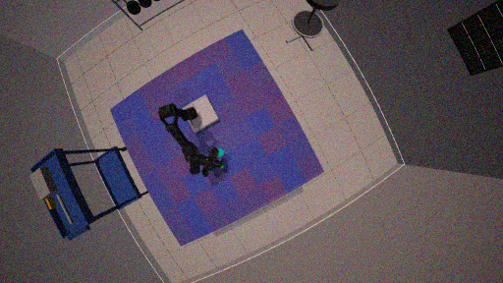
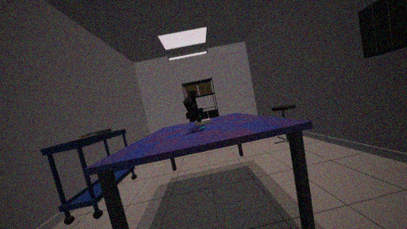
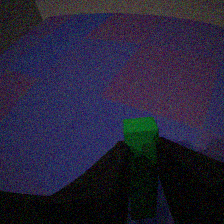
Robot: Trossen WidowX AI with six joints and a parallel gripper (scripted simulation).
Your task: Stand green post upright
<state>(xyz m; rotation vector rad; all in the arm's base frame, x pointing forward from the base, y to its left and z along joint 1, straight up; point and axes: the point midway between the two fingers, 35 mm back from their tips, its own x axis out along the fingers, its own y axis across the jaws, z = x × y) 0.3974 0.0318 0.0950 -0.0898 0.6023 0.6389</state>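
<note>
The cyan circle lies 9 cm behind my gripper tip and 12 cm below it. From my gripper tip the other things lie so: green post: 1 cm behind, 2 cm below.
</note>
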